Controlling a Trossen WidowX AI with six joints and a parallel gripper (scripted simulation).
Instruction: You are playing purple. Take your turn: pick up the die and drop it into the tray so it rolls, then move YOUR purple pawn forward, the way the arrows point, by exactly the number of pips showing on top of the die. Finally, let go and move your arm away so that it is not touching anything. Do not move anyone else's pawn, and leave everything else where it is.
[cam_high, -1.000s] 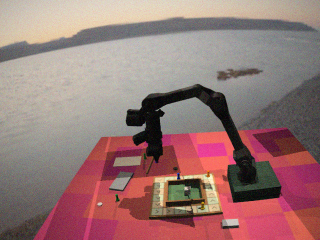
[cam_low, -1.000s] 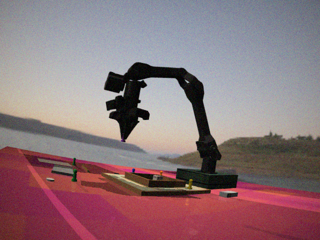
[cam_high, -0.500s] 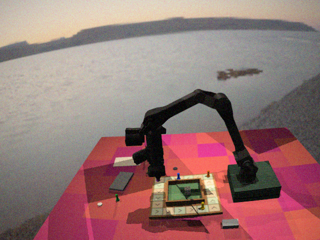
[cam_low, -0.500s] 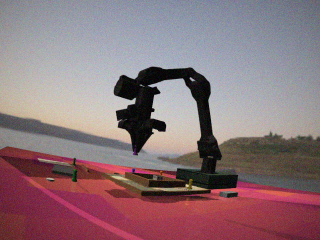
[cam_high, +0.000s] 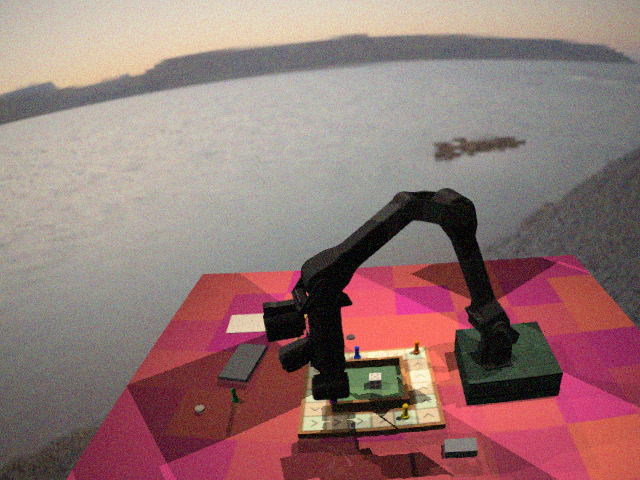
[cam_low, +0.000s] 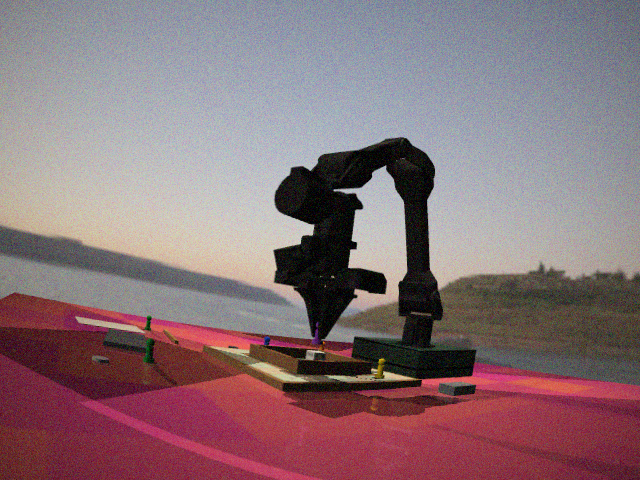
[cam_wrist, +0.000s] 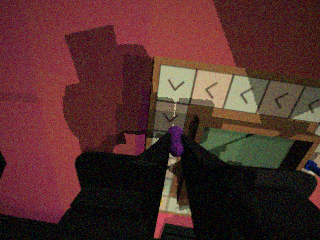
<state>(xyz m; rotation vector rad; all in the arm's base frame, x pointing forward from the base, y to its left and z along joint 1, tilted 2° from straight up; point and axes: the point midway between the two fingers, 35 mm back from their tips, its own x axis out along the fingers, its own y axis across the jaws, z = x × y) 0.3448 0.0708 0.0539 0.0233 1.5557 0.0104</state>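
Now: the white die 9 cm behind my gripper tip, 10 cm to the right of it and 5 cm below it. Also, from my gripper tip: purple pawn: 1 cm above; then yellow pawn: 14 cm behind, 1 cm to the left, 5 cm below; then green tray: 8 cm behind, 10 cm to the right, 7 cm below.
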